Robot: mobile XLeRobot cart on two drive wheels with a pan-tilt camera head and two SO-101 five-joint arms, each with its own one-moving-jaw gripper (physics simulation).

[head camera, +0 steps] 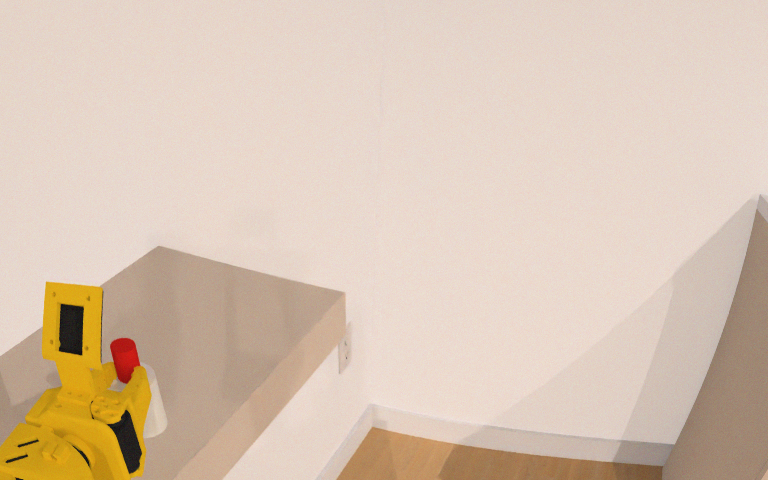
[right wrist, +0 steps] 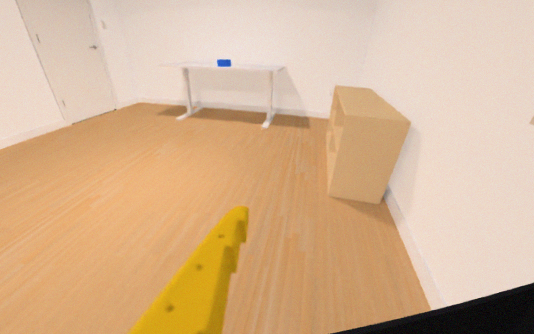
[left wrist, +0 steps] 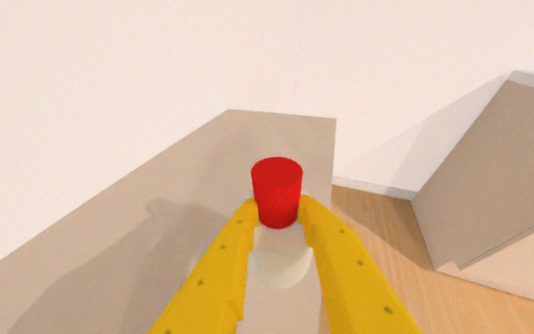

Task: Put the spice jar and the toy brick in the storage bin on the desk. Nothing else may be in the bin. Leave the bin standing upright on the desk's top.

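Places are measured from the left arm's base along level axes (x right, y ahead, z up), in metres.
Pixels of known places: left end effector, tool point: (head camera: pixel 116 368) (left wrist: pixel 258 208); right end effector, tool point: (right wrist: pixel 247 219).
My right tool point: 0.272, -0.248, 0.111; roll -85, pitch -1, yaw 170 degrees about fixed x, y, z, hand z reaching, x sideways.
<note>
Ahead of a thing's pixels: the offset from my right tool point to its top centre, as dx, dy, dz. "pt": to the spot under its first point. Level surfaces: height alone.
The spice jar, with a red cap @[-0.273, +0.556, +0.106] (head camera: pixel 125 360) (left wrist: pixel 277 192) and a whitish body @[-0.273, +0.555, +0.106] (head camera: pixel 155 408) (left wrist: pixel 280 267), is upright, tilted a little, between the jaws of my left gripper (head camera: pixel 124 373) (left wrist: pixel 278 206). That gripper is shut on it near the cap and holds it over the brown countertop, with its shadow off to the side. My right gripper (right wrist: pixel 243 216) is fully open and empty, with one notched jaw showing over the floor. The blue storage bin (right wrist: pixel 224 63) stands far off on the white desk @[dz -0.166] (right wrist: pixel 255 66) in the right wrist view. The toy brick does not show.
The brown countertop @[dz +0.014] (head camera: pixel 266 316) (left wrist: pixel 300 132) meets the wall at the back. A brown panelled unit @[pt +0.763, +1.134, -0.448] (head camera: pixel 719 390) (left wrist: pixel 465 180) stands at the right. In the right wrist view, a light wooden shelf unit (right wrist: pixel 367 160) stands along the right wall and a door (right wrist: pixel 70 60) is at the far left.
</note>
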